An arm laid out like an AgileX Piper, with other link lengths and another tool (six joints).
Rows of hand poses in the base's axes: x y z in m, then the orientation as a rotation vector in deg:
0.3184 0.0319 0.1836 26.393 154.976 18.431
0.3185 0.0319 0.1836 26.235 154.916 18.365
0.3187 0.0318 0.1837 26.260 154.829 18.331
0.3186 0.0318 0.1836 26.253 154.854 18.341
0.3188 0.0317 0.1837 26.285 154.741 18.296
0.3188 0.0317 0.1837 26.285 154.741 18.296
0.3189 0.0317 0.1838 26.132 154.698 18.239
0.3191 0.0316 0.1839 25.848 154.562 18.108
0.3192 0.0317 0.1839 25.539 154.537 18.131
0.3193 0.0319 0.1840 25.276 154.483 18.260
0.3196 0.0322 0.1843 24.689 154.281 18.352
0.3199 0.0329 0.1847 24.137 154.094 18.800
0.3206 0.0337 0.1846 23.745 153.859 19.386
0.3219 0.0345 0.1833 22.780 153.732 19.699
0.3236 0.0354 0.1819 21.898 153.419 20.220
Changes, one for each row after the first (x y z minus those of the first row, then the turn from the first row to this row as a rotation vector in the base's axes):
0.0001 0.0000 0.0000 -0.075 -0.092 0.083
0.0003 -0.0001 0.0001 -0.100 -0.170 0.043
0.0002 -0.0001 0.0000 -0.093 -0.147 0.054
0.0004 -0.0002 0.0001 -0.126 -0.248 0.002
0.0004 -0.0002 0.0001 -0.126 -0.248 0.002
0.0005 -0.0002 0.0002 -0.193 -0.323 0.086
0.0007 -0.0003 0.0003 -0.338 -0.514 0.228
0.0008 -0.0002 0.0003 -0.372 -0.606 0.433
0.0009 0.0000 0.0004 -0.326 -0.718 0.616
0.0012 0.0003 0.0007 -0.366 -1.042 0.981
0.0015 0.0010 0.0011 -0.149 -1.348 1.378
0.0022 0.0018 0.0010 0.189 -1.666 1.679
0.0035 0.0026 -0.0003 0.253 -1.993 2.350
0.0052 0.0035 -0.0017 0.467 -2.481 2.960

